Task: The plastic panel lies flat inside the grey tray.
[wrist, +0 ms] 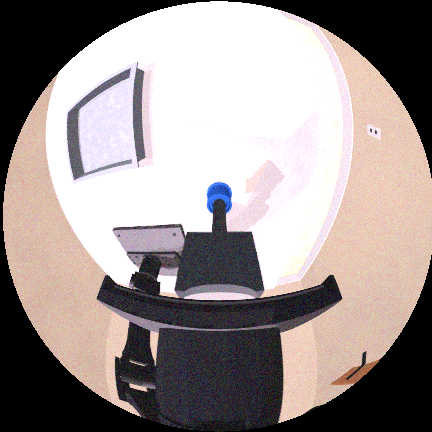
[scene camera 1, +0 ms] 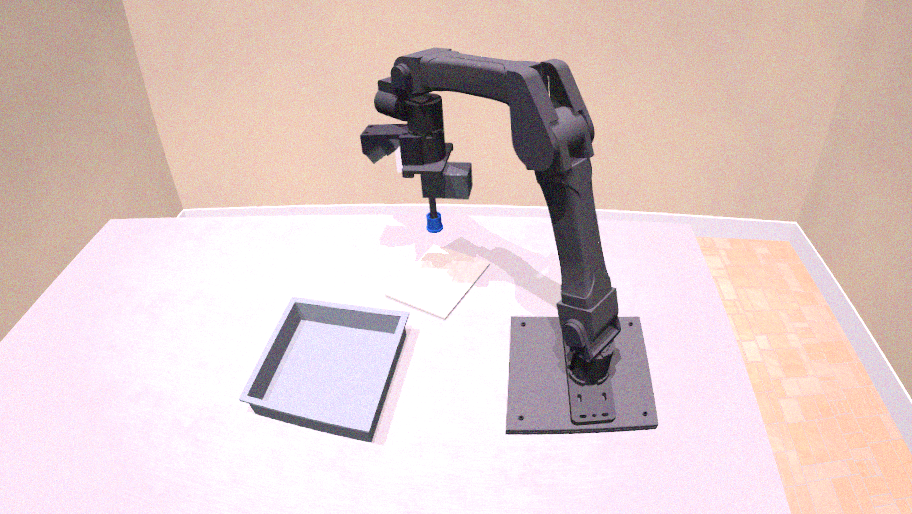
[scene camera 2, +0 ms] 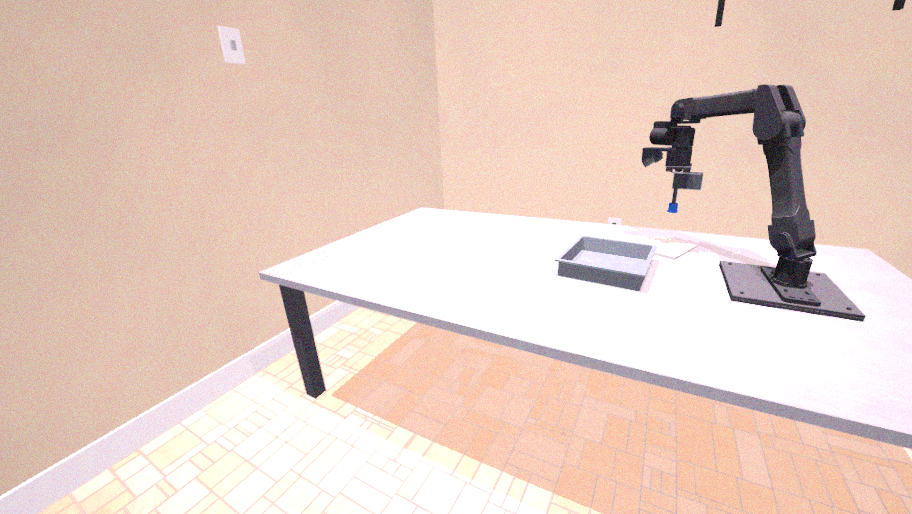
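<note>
Suction cup [scene camera 1: 433, 225] carrying nothing, also in the wrist view [wrist: 216, 188] and scene camera 2 [scene camera 2: 685, 179]. My cup 12 cm from the middle of a white plastic panel [wrist: 203, 155], above it. Grey tray [scene camera 1: 328, 367] on the table, also in the wrist view [wrist: 103, 128] and scene camera 2 [scene camera 2: 623, 264].
</note>
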